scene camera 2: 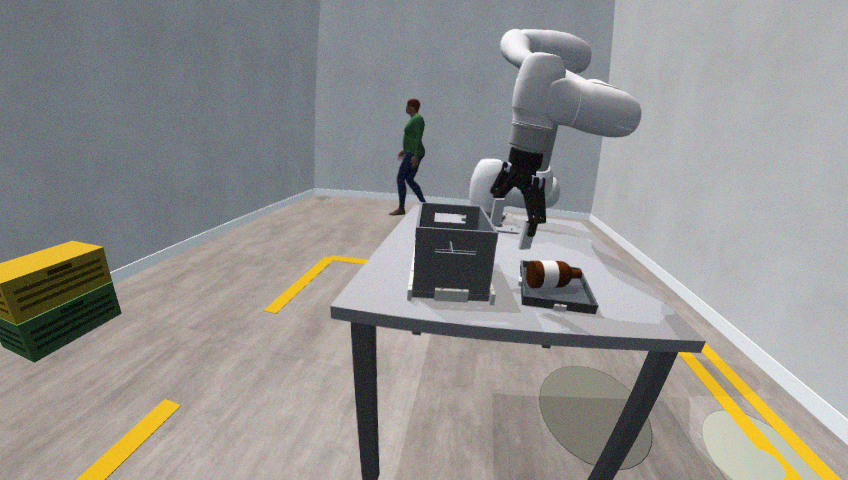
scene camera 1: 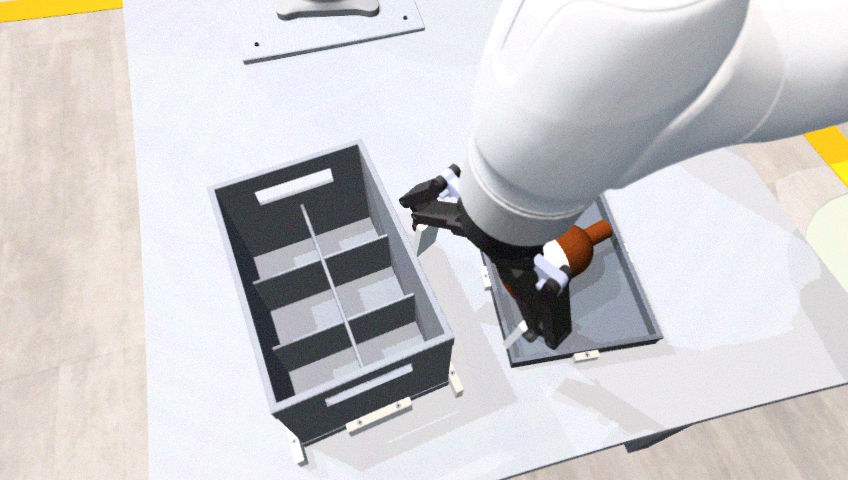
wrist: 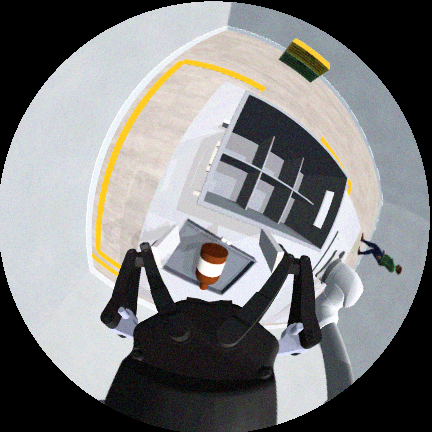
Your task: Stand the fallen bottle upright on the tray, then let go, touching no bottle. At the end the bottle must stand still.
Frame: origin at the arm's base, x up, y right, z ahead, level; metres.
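Seen in the pictures: gripper, fingertip midpoint: (scene camera 2: 508,235) (scene camera 1: 467,291) (wrist: 218,234); arm's base, link origin: (wrist: 328,267).
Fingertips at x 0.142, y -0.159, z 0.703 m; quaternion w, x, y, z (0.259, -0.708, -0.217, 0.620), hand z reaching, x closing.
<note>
Pixels of each thing's top centre, then the offset from my fingertips to it.
- brown bottle, top centre: (scene camera 1: 565,239) (scene camera 2: 559,261) (wrist: 208,279) dz -0.093, dx -0.076, dy -0.144 m
- grey tray, top centre: (scene camera 1: 557,261) (scene camera 2: 555,280) (wrist: 206,266) dz -0.090, dx -0.130, dy -0.144 m
- dark divided crate, top centre: (scene camera 1: 322,256) (wrist: 304,182) (scene camera 2: 454,215) dz -0.046, dx +0.020, dy +0.151 m
The brown bottle (scene camera 1: 577,248) (scene camera 2: 550,274) (wrist: 211,267) with a white label lies on its side on the grey tray (scene camera 1: 621,303) (scene camera 2: 580,307) (wrist: 237,262). In scene camera 1 its neck points right, over the tray's right side, and the arm and a finger hide much of its body. My gripper (scene camera 1: 469,287) (scene camera 2: 511,223) (wrist: 218,234) is open and empty, pointing down at a tilt. It is above the bottle's level and apart from it. In the wrist view the bottle shows between the spread fingers, base end toward the crate and neck toward the gripper body.
A dark divided crate (scene camera 1: 437,364) (scene camera 2: 455,276) (wrist: 290,125) stands left of the tray in both scene views, its compartments empty. One finger hangs near its right wall in scene camera 1. Small pale blocks sit at the crate and tray edges. A person (scene camera 2: 413,136) (wrist: 386,261) is beyond the table.
</note>
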